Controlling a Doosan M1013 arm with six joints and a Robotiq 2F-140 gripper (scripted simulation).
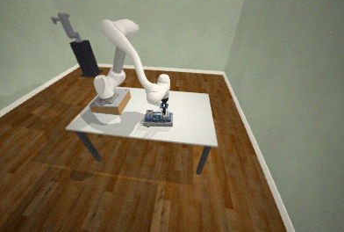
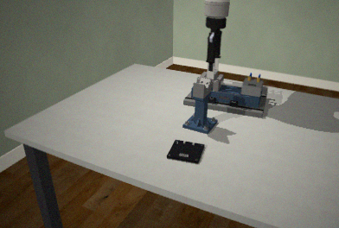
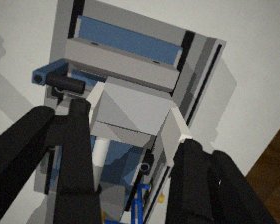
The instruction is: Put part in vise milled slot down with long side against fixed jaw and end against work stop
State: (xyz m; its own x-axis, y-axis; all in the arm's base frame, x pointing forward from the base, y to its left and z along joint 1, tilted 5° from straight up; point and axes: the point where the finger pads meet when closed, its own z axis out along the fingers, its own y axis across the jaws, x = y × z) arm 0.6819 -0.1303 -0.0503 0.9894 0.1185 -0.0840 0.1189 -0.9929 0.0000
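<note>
Now: hand 30 mm above the part. The rest, counted from my hand: cylinder rod (90 mm behind, 10 mm to the left, 40 mm below); then fixed jaw (30 mm ahead, 20 mm to the left, 40 mm below); then work stop (10 mm behind, 70 mm to the left, 30 mm below).
</note>
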